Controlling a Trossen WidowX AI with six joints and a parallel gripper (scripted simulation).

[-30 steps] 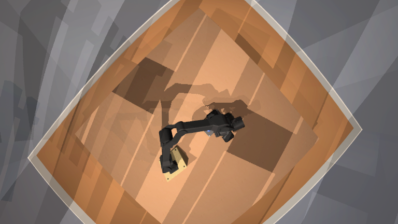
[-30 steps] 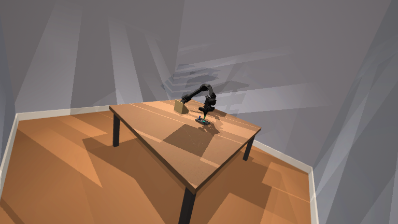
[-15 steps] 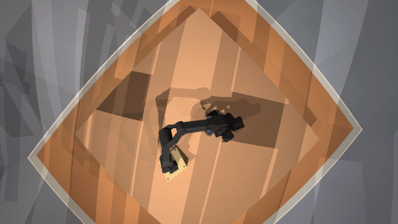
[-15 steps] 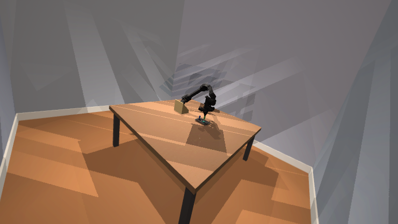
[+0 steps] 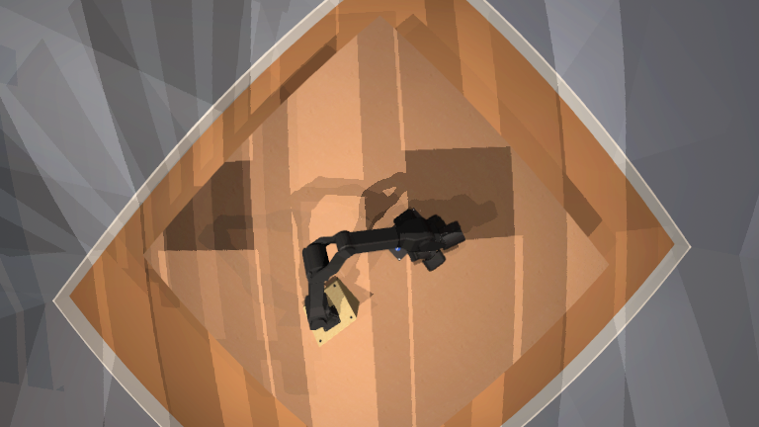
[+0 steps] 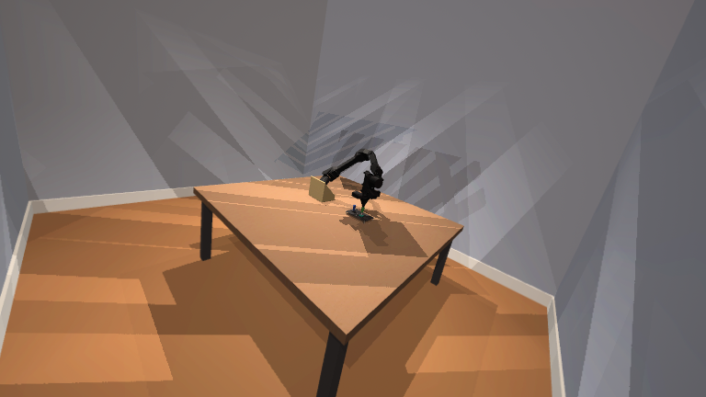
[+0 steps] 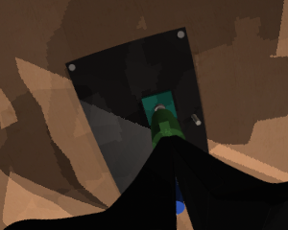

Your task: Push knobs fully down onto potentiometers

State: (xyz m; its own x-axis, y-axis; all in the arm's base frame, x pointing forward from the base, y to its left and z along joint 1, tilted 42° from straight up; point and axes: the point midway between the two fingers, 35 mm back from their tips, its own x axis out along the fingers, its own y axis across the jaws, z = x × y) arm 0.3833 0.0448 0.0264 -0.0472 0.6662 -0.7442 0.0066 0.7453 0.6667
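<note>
My gripper tip is now 70 mm past the blue knob and 30 mm above it. The rest, counted from my gripper tip: green knob (10 mm below).
</note>
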